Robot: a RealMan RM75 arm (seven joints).
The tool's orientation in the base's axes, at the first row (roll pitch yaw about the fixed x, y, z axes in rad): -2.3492 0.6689 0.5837
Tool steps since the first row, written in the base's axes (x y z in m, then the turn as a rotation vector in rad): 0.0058 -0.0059 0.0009 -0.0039 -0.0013 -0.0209; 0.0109 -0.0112 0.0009 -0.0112 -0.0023 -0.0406; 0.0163 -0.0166 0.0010 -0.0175 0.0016 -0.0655; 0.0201 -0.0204 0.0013 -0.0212 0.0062 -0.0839; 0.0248 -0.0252 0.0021 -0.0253 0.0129 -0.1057; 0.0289 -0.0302 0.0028 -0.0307 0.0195 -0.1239; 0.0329 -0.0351 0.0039 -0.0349 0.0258 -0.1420; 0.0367 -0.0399 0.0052 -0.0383 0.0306 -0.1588; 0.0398 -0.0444 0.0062 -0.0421 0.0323 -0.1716; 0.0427 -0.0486 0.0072 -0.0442 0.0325 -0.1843; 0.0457 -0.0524 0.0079 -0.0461 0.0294 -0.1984; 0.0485 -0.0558 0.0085 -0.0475 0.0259 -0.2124
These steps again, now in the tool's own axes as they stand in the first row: 0.0007 0.0045 -0.0070 0.0098 0.0127 0.0140; 0.0017 0.0090 -0.0127 0.0169 0.0244 0.0300; 0.0029 0.0135 -0.0187 0.0299 0.0349 0.0499; 0.0035 0.0166 -0.0231 0.0408 0.0413 0.0644; 0.0040 0.0202 -0.0288 0.0546 0.0479 0.0819; 0.0041 0.0240 -0.0341 0.0652 0.0525 0.0984; 0.0039 0.0275 -0.0394 0.0764 0.0573 0.1137; 0.0035 0.0309 -0.0447 0.0866 0.0626 0.1273; 0.0030 0.0341 -0.0492 0.0928 0.0683 0.1378; 0.0025 0.0371 -0.0534 0.0994 0.0752 0.1464; 0.0024 0.0399 -0.0574 0.1056 0.0856 0.1545; 0.0024 0.0424 -0.0611 0.1118 0.0963 0.1621
